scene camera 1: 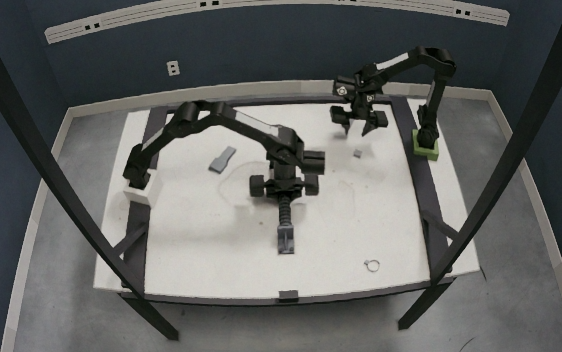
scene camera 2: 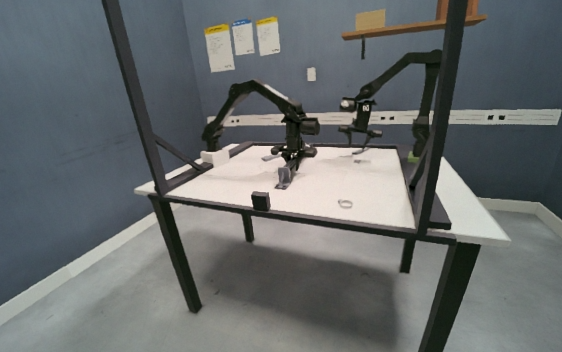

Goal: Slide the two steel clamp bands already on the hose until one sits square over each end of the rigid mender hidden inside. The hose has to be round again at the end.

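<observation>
A dark ribbed hose [scene camera 1: 284,210] [scene camera 2: 292,164] runs from under my left gripper to a grey upright bracket [scene camera 1: 286,241] [scene camera 2: 284,176] at mid-table. My left gripper [scene camera 1: 284,194] [scene camera 2: 294,157] points down over the hose and is shut on it; its body hides the grip point and the hose's far part. The two clamp bands on the hose and the mender inside cannot be made out. Whether the hose is round under the fingers is hidden. My right gripper [scene camera 1: 354,133] [scene camera 2: 357,144] is open and empty, above the table at the back right, well apart from the hose.
A loose ring clamp [scene camera 1: 366,263] [scene camera 2: 339,202] lies at the front right. A small grey block [scene camera 1: 357,153] lies in front of the right gripper. A flat grey tool [scene camera 1: 222,160] [scene camera 2: 270,158] lies left of the hose. Dark frame posts rise at the table's sides.
</observation>
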